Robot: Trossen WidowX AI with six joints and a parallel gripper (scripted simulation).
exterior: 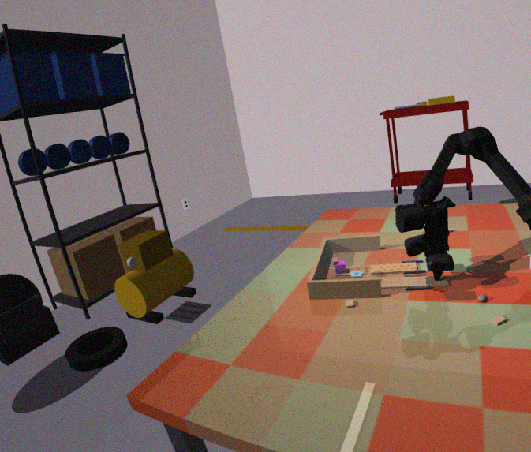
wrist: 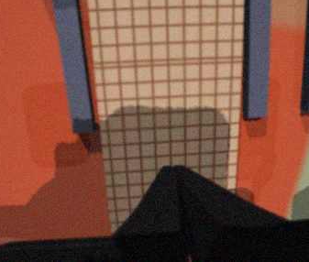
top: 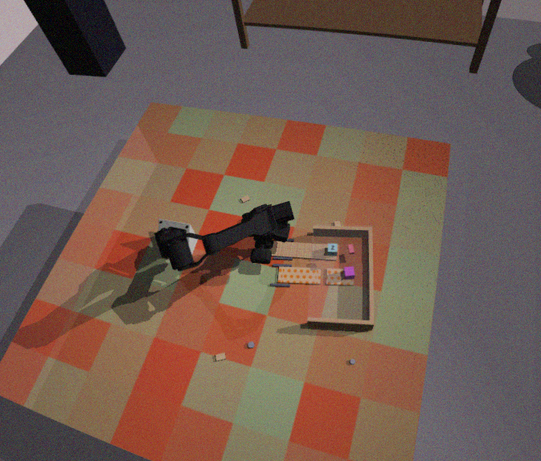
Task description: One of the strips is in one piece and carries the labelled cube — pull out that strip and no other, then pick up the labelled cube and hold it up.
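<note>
Right now the checked strip is 10 cm ahead of my gripper tip and 1 cm to the left of it. From my gripper tip the other things lie so: wood block: 4 cm behind, 38 cm to the right; orange-dotted strip: 13 cm ahead, 7 cm to the right.
</note>
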